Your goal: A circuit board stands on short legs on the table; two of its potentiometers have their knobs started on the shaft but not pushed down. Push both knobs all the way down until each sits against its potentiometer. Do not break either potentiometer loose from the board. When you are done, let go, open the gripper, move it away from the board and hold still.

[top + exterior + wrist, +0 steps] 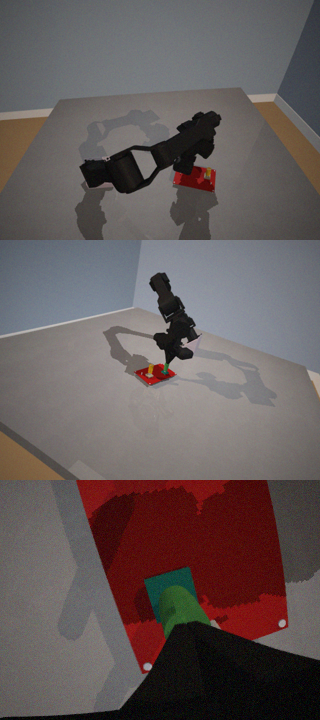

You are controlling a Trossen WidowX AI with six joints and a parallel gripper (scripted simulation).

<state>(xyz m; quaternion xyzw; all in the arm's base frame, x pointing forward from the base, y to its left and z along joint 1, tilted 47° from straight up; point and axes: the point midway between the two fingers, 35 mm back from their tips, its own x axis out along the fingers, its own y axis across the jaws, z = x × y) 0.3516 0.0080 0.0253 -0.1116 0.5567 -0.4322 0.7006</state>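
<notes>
Now: gripper tip 2 cm above the green knob. Round my gripper tip: teal potentiometer: 3 cm below; then grey potentiometer: 7 cm ahead, 4 cm to the right, 2 cm below.
</notes>
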